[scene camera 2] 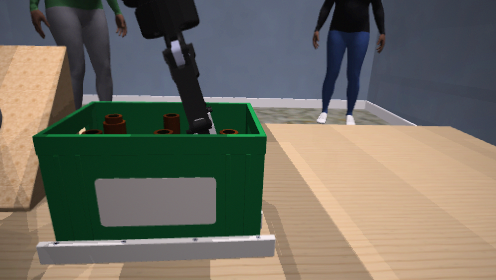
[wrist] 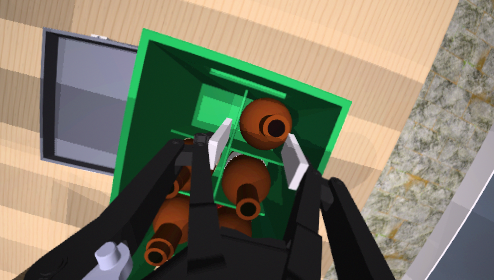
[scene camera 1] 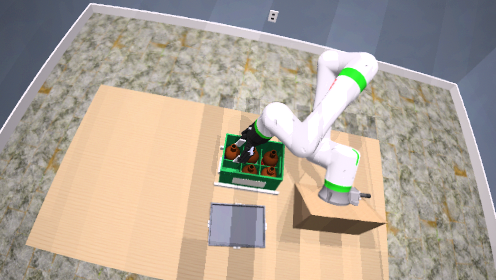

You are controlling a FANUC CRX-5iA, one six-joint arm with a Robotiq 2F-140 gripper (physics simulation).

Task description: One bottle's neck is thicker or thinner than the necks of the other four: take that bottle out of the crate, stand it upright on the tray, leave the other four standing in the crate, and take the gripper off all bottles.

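Frame: origin at the arm's base, x ahead, y left, z up, level; centimetres.
Seen in the pictures: gripper, fingertip midpoint: (wrist: 257,136) (scene camera 1: 236,153); arm's base at its link origin: (scene camera 1: 333,198).
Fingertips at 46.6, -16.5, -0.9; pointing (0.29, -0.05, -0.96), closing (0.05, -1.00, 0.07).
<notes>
Offsets run from my fingertips to a thing's middle, as dx, dy, dz. "spot": to the spot under its first point.
My gripper (scene camera 1: 239,151) (wrist: 257,136) is open and empty. Its fingertips are low over the back row of the green crate {-7.4, +3.3, -2.1} (scene camera 1: 227,176) (scene camera 2: 240,190) (wrist: 132,95), spread near the neck of the brown corner bottle {+1.8, -0.7, -2.3} (scene camera 1: 232,151) (wrist: 255,117). The middle back bottle {-7.1, -0.6, -2.3} (wrist: 246,180) stands beside it under the fingers. Another back-row bottle {-16.5, -0.6, -2.3} (scene camera 1: 270,159) and two front-row bottles {-7.0, +8.1, -2.3} (scene camera 1: 250,170) {-16.1, +7.7, -2.3} (scene camera 1: 269,172) also stand in the crate. In scene camera 2, the far-left bottle's neck {-16.1, +7.7, +2.8} (scene camera 2: 114,125) looks thicker below its rim than the far-middle neck {-7.0, +8.1, +2.8} (scene camera 2: 171,123). The tray {spot: -5.0, +31.8, -10.4} (scene camera 1: 237,227) (wrist: 85,105) is empty.
Crate walls and thin green dividers surround the bottles; the front compartment at the tray side, next to the corner bottle, is empty. White rails (scene camera 1: 247,189) (scene camera 2: 155,250) border the crate. The arm's wooden base block (scene camera 1: 335,223) stands to the right in scene camera 1.
</notes>
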